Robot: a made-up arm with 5 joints. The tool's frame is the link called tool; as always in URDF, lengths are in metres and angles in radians. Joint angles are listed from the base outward.
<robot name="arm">
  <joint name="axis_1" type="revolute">
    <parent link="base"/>
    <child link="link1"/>
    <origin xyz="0.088 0 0.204" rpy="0 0 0"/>
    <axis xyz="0 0 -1"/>
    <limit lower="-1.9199" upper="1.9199"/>
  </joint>
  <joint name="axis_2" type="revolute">
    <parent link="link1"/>
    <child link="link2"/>
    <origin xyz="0.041 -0.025 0.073" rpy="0 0 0"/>
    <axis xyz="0 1 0"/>
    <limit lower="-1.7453" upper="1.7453"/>
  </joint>
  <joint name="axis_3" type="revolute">
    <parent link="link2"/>
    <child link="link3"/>
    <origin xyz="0.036 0 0.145" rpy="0 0 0"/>
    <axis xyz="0 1 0"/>
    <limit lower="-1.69" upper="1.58"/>
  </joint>
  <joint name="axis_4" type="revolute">
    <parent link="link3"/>
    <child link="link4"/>
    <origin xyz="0.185 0 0.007" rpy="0 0 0"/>
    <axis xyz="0 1 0"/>
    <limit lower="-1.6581" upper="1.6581"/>
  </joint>
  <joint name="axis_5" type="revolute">
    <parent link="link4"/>
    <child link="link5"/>
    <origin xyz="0.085 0.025 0" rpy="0 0 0"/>
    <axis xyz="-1 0 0"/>
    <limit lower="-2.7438" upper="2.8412"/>
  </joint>
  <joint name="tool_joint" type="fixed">
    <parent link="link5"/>
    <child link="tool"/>
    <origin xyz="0 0 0" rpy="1.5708 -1.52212 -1.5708"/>
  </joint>
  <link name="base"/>
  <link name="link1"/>
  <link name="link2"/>
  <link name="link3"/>
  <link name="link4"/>
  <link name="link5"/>
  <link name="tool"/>
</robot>
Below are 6 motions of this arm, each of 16 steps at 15 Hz.
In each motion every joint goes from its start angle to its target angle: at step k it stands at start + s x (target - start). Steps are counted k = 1, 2, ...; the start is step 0. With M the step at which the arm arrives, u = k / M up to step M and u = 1 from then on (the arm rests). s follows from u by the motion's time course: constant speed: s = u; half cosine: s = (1 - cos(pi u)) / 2; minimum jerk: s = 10 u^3 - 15 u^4 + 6 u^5.
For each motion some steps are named. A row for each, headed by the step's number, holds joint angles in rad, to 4 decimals.
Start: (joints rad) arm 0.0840 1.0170 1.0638 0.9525 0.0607
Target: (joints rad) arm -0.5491 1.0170 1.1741 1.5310 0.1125
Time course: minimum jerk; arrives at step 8
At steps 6, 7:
6: -0.4836 1.0170 1.1627 1.4711 0.1071
7: -0.5389 1.0170 1.1723 1.5217 0.1117

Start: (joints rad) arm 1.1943 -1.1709 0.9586 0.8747 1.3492
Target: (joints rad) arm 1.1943 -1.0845 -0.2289 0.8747 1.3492
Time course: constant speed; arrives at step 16
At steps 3, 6, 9, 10, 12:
3: 1.1943 -1.1547 0.7359 0.8747 1.3492
6: 1.1943 -1.1385 0.5133 0.8747 1.3492
9: 1.1943 -1.1223 0.2906 0.8747 1.3492
10: 1.1943 -1.1169 0.2164 0.8747 1.3492
12: 1.1943 -1.1061 0.0680 0.8747 1.3492

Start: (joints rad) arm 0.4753 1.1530 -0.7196 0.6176 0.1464
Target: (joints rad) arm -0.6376 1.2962 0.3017 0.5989 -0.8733
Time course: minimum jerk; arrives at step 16
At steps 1, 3, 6, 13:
1: 0.4728 1.1533 -0.7173 0.6176 0.1441
3: 0.4210 1.1600 -0.6698 0.6167 0.0967
6: 0.1690 1.1924 -0.4385 0.6125 -0.1342
13: -0.5833 1.2892 0.2519 0.5998 -0.8236

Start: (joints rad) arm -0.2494 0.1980 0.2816 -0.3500 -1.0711
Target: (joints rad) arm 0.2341 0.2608 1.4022 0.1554 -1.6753
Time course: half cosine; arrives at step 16
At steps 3, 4, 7, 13, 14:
3: -0.2087 0.2033 0.3760 -0.3074 -1.1220
4: -0.1786 0.2072 0.4457 -0.2760 -1.1596
7: -0.0548 0.2233 0.7326 -0.1466 -1.3143
13: 0.1934 0.2555 1.3078 0.1128 -1.6244
14: 0.2157 0.2584 1.3595 0.1362 -1.6523

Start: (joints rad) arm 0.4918 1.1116 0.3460 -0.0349 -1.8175
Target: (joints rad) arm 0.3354 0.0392 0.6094 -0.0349 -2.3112
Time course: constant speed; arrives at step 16
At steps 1, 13, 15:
1: 0.4820 1.0446 0.3625 -0.0349 -1.8484
13: 0.3647 0.2403 0.5600 -0.0349 -2.2186
15: 0.3452 0.1062 0.5929 -0.0349 -2.2803

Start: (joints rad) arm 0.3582 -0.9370 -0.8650 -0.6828 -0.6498
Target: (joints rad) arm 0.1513 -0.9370 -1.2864 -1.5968 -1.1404
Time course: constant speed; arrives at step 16
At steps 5, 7, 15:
5: 0.2935 -0.9370 -0.9967 -0.9684 -0.8031
7: 0.2677 -0.9370 -1.0494 -1.0827 -0.8644
15: 0.1642 -0.9370 -1.2601 -1.5397 -1.1097

